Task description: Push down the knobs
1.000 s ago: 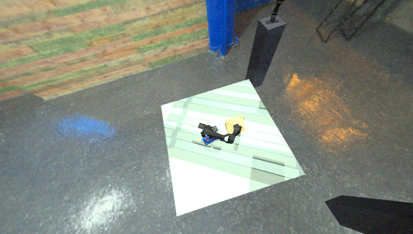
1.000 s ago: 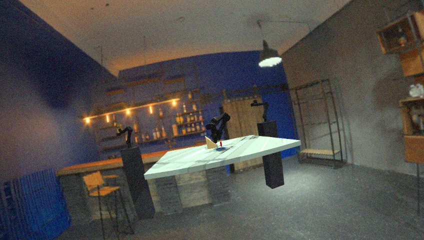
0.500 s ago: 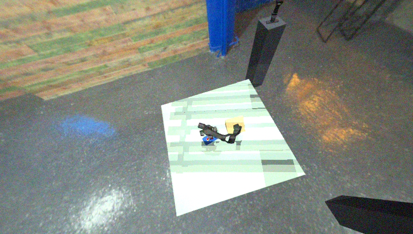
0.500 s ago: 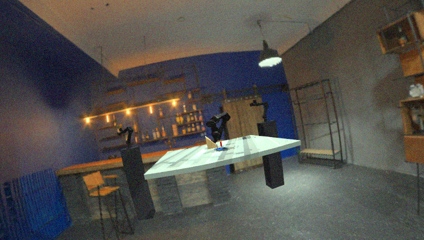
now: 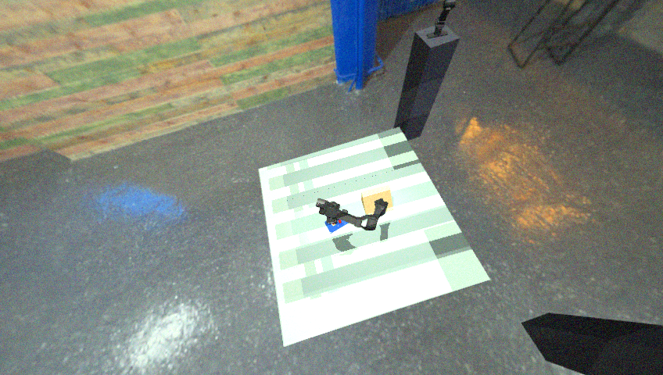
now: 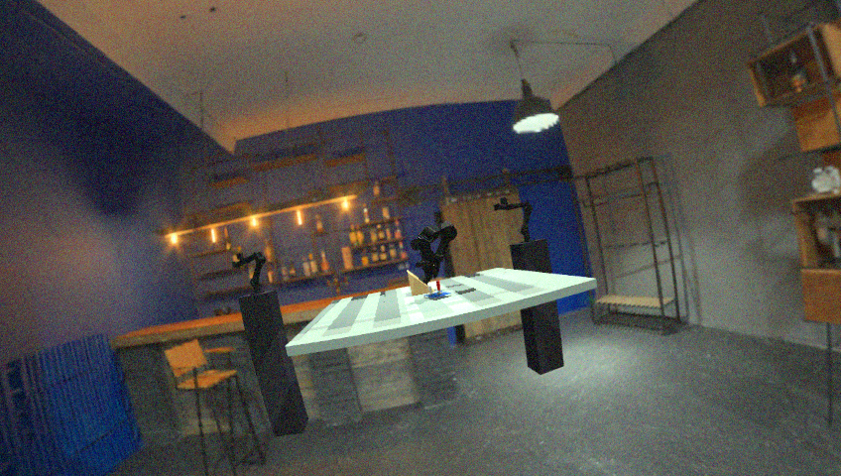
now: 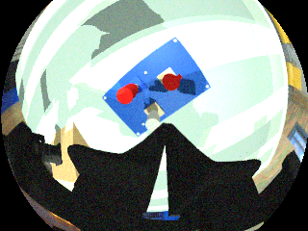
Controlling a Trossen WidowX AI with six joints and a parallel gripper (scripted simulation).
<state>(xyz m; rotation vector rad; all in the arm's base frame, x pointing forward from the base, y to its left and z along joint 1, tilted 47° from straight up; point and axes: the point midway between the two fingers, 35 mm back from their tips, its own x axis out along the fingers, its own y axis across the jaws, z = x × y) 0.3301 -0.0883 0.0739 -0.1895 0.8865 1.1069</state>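
Now: gripper tip 2 cm short of the potentiometer, 3 cm to the right of it and 6 cm above it.
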